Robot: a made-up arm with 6 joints.
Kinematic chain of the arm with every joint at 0, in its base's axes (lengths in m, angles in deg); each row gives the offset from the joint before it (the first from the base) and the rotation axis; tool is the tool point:
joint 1: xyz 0 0 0.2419 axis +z
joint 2: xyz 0 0.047 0 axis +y
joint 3: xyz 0 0 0.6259 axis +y
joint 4: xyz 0 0 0.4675 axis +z
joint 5: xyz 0 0 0 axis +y
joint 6: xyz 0 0 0.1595 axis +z
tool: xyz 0 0 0
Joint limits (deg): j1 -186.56..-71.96 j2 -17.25..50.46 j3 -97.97..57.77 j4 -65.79..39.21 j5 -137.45..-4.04 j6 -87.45..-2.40
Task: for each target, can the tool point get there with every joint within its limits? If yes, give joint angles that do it. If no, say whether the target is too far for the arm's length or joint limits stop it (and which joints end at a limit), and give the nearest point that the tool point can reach.
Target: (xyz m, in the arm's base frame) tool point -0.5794 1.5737 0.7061
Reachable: no: too far | nearest point -0.2144 0.7816 0.7837 | short by 0.876 m
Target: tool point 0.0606 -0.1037 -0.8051
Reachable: no: joint limits stop it (at a limit: joint 1, joint 2, joint 3) | nearest point 0.5435 -0.1149 0.4910 | short by 1.383 m
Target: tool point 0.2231 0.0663 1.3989
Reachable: yes | joints -154.65 4.51 -22.93 6.74 -37.55 -69.79
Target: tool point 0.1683 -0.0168 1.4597
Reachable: yes | joints -147.15 -9.30 13.36 -38.45 -36.06 -28.58
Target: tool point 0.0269 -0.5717 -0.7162
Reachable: no: joint limits stop it (at a limit: joint 2, joint 3, joint 4, joint 5) | nearest point 0.0508 -1.0796 0.4487 | short by 1.271 m
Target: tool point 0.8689 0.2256 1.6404
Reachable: no: too far | nearest point 0.5840 0.1516 1.3091 | short by 0.443 m
